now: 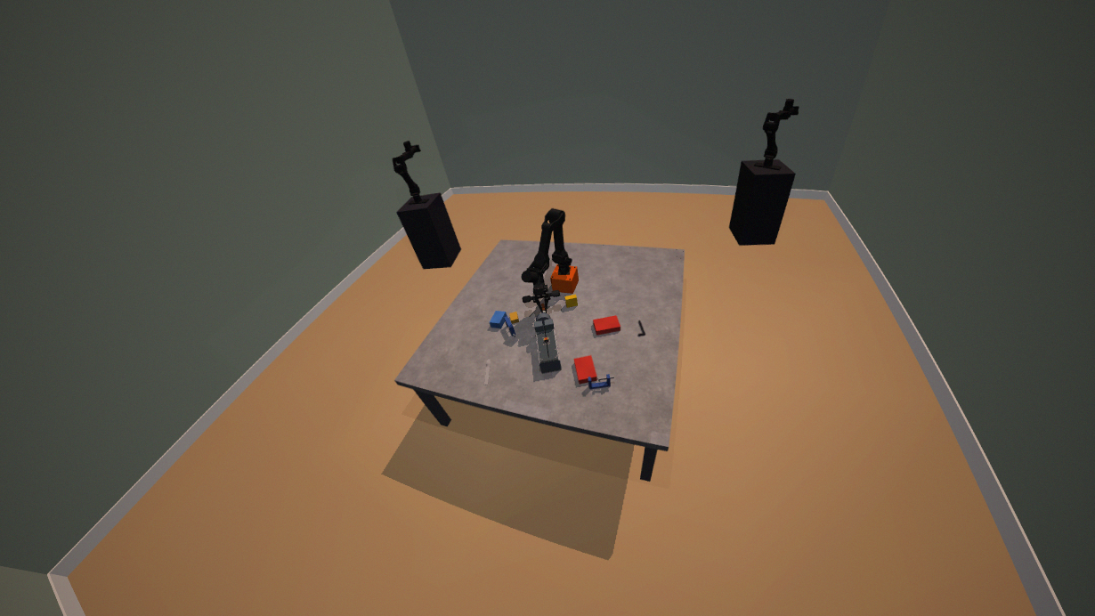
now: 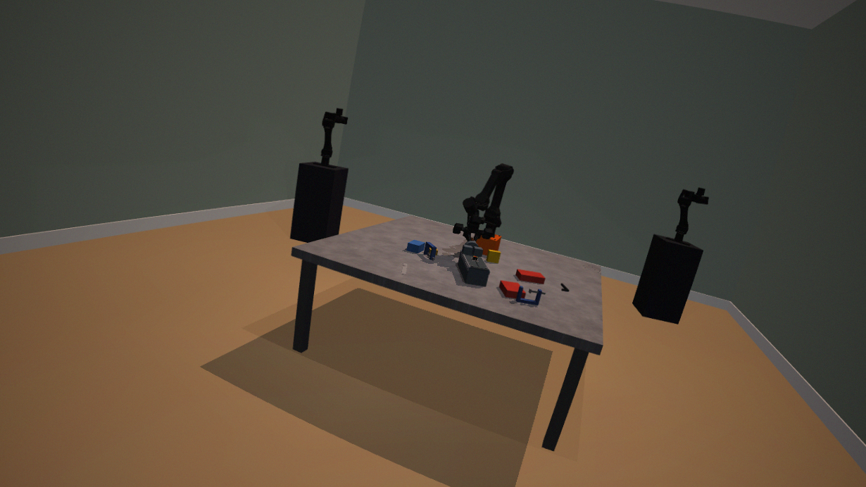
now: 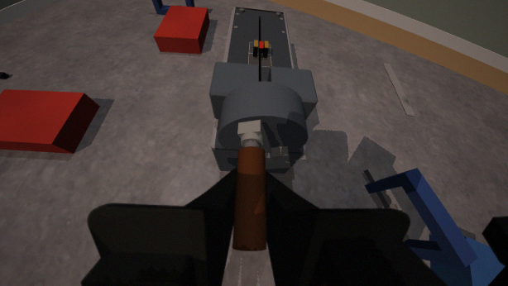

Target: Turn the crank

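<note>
My gripper tip is 2 cm below the brown crank handle and 2 cm past it. Round my gripper tip: yellow cube (16 cm behind, 12 cm to the left, 7 cm below); then red pointer (16 cm ahead, 3 cm to the left, 1 cm below); then blue block (27 cm to the right, 7 cm below, 4 cm behind).
</note>
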